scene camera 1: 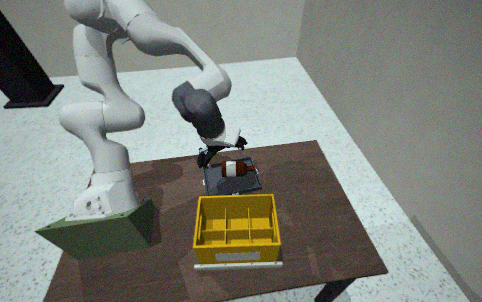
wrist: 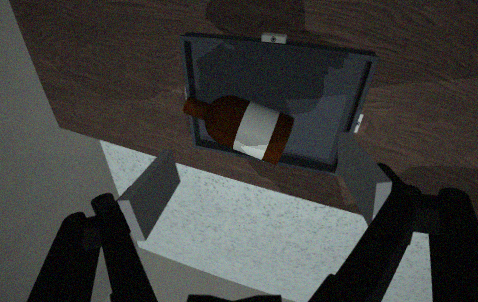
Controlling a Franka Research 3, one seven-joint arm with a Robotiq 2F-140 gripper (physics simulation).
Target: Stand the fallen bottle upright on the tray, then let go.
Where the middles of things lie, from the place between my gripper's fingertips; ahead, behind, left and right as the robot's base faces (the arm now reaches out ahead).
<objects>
Right now the brown bottle [wrist: 258, 131] is 50 mm ahead of my hand, 80 mm to the left of it and 150 mm below it.
</objects>
